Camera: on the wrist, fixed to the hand. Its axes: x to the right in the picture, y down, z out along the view.
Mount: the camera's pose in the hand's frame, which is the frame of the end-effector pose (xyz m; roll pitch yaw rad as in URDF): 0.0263 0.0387 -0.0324 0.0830 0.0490 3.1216
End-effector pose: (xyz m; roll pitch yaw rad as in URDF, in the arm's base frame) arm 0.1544 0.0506 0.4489 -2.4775 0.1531 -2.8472
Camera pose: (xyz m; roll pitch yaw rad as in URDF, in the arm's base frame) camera 0.1146 0.0913 0.4465 2.5533 -0.1792 0.3411
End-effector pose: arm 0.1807 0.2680 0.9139 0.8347 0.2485 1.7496
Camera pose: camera 0.1267 0.2859 0.9141 -0.7391 -0.2301 -1.4431
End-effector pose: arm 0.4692 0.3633 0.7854 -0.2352 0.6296 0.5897
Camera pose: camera 0.4503 0.3869 0.7372 0.3241 -0.5773 -2.5614
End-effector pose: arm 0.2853 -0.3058 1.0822 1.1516 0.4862 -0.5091
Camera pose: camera 0.3367 -0.2826 1.0895 -1.0402 -0.4838 2.5727
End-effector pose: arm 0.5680 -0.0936 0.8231 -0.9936 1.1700 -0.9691
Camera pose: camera 0.5427 -0.0674 0.7793 1.0132 -1.1256 2.2426
